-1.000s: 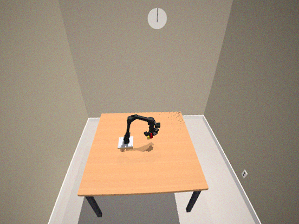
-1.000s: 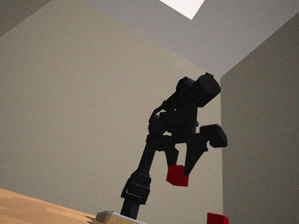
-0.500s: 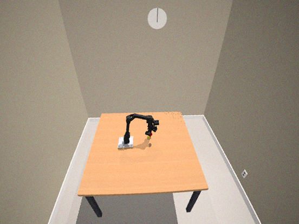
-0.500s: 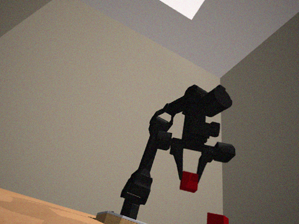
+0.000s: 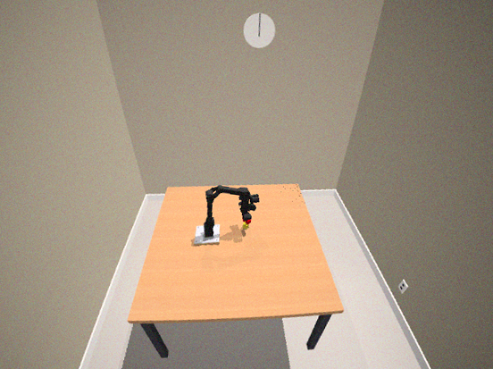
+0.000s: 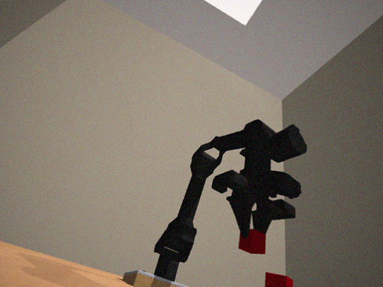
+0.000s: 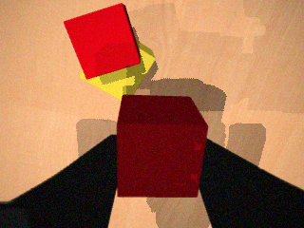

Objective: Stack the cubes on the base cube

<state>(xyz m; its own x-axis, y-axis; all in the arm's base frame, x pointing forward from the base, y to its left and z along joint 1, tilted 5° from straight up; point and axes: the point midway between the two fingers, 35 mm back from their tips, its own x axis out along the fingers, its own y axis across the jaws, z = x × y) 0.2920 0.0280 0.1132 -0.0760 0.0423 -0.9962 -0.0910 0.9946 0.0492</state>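
Now: the yellow cube 100 mm below my gripper tip, 20 mm to the left of it and 10 mm ahead of it. Also, from my gripper tip: red cube (right at my gripper tip).
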